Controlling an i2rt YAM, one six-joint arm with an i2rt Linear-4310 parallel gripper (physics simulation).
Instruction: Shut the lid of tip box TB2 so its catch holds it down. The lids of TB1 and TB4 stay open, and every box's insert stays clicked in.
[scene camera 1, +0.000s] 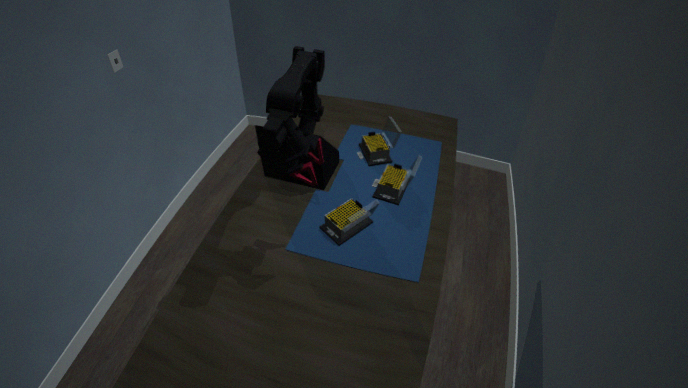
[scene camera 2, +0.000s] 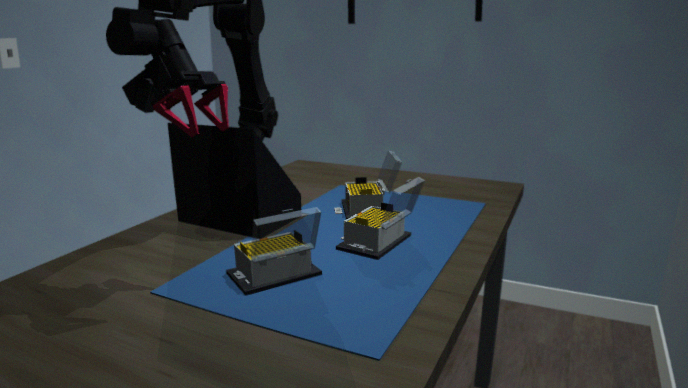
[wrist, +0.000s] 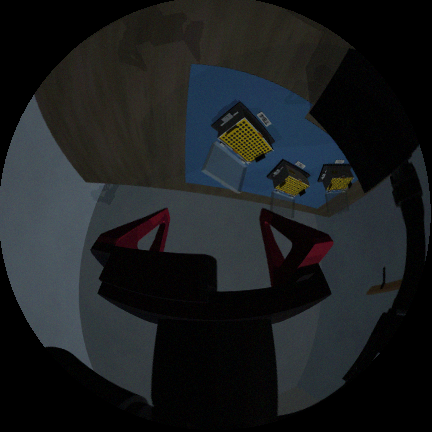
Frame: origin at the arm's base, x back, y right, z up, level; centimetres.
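Seen in the pictures: gripper, fingertip midpoint: (scene camera 1: 318, 174) (scene camera 2: 211, 132) (wrist: 214, 212); arm's base, origin of the base link: (scene camera 2: 240, 156).
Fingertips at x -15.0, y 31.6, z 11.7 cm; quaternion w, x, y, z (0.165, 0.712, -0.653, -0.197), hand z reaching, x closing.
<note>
Pixels of each thing's middle, then the offset from my fingertips to it. Level surfaces: height alone.
- middle box, body centre: (scene camera 2: 374, 214) (scene camera 1: 393, 175) (wrist: 292, 187) dx -20.1, dy -28.6, dz -21.9 cm
- far box, body centre: (scene camera 2: 363, 186) (scene camera 1: 375, 141) (wrist: 340, 184) dx -10.8, dy -48.7, dz -21.9 cm
- blue mat, its level: dz -28.3 cm
- wooden table, its level: dz -28.6 cm
Three tip boxes with yellow inserts stand in a row, each with its clear lid raised. The near box (scene camera 1: 345, 216) (scene camera 2: 280, 267) (wrist: 246, 140) has its lid (scene camera 1: 371, 207) (scene camera 2: 312, 230) (wrist: 225, 167) open. The middle box (scene camera 1: 392, 178) (scene camera 2: 367, 236) (wrist: 291, 185) has its lid (scene camera 1: 416, 166) (scene camera 2: 411, 192) (wrist: 283, 201) open. The far box (scene camera 1: 375, 143) (scene camera 2: 364, 189) (wrist: 340, 183) has its lid (scene camera 1: 392, 131) (scene camera 2: 391, 167) open. The labels are too small to read, so I cannot tell which is TB2. My gripper (scene camera 1: 319, 173) (scene camera 2: 209, 131) (wrist: 214, 212) is open and empty, high beside the boxes, touching none.
The boxes stand on a blue mat (scene camera 1: 400, 252) (scene camera 2: 350, 310) (wrist: 202, 90) on the wooden table (scene camera 1: 280, 310) (scene camera 2: 125, 340) (wrist: 145, 125). The arm's black pedestal (scene camera 2: 215, 185) (wrist: 365, 120) stands beside the mat. Small white label cards lie next to the boxes.
</note>
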